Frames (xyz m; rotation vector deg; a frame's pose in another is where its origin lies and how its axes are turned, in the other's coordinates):
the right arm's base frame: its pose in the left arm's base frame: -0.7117 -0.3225 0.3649 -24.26 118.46 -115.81
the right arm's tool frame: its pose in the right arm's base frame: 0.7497 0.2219 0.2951 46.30 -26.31 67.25
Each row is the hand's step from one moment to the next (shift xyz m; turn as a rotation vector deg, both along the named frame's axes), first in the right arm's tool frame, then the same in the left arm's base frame.
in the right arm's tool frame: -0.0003 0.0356 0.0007 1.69 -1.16 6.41
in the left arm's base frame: 0.0349 0.0011 -0.0068 -0.13 -5.45 3.94
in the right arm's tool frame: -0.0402 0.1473 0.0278 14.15 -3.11 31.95
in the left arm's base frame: 0.1534 0.0184 0.0150 1.36 -31.46 15.46
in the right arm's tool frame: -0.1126 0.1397 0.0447 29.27 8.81 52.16
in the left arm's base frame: 0.1569 0.0627 0.0751 15.12 -55.57 18.40
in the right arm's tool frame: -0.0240 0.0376 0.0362 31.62 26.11 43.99
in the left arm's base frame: 0.0460 -0.0035 0.0342 30.24 -51.48 7.17
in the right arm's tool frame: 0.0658 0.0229 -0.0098 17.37 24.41 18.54
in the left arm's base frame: 0.0134 -0.0433 -0.0538 25.40 -24.30 -2.37
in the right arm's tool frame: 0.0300 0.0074 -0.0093 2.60 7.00 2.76
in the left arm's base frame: 0.0023 -0.0167 -0.0275 7.07 -3.50 -1.07
